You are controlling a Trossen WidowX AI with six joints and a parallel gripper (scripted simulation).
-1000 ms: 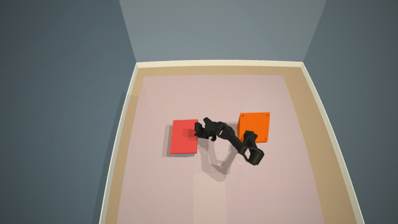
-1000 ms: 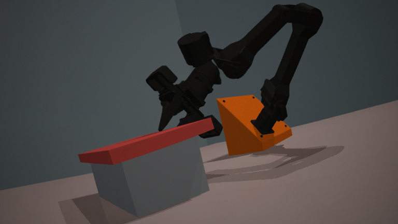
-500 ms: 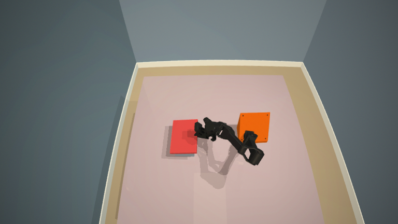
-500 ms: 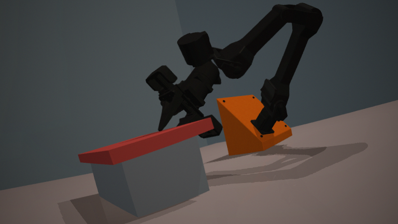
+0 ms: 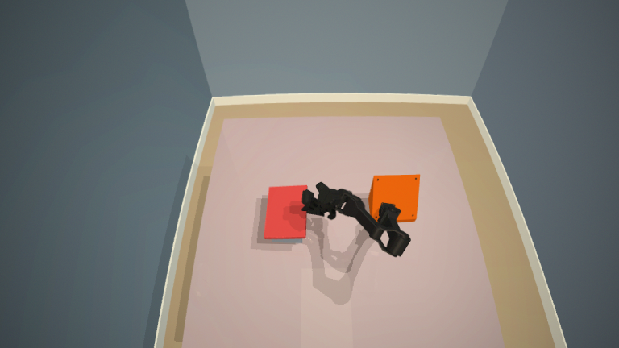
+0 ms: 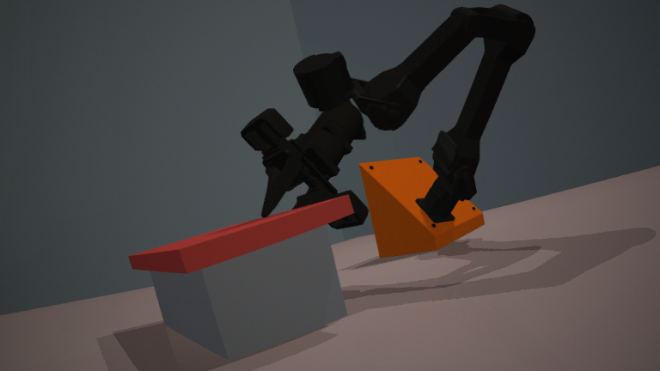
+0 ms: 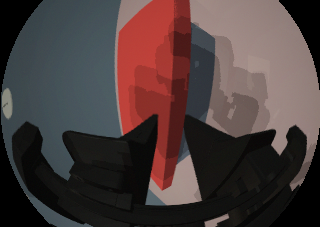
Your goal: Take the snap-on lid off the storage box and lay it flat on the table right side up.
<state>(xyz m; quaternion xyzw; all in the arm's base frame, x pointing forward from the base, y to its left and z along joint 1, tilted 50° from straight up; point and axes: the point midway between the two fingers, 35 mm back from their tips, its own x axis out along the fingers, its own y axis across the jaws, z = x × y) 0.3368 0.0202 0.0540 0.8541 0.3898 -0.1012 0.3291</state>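
Right now my gripper tip is 80 mm short of the red lid and 10 mm to the right of it. From my gripper tip the other things lie so: grey storage box 70 mm ahead, 10 mm to the left, 60 mm below.
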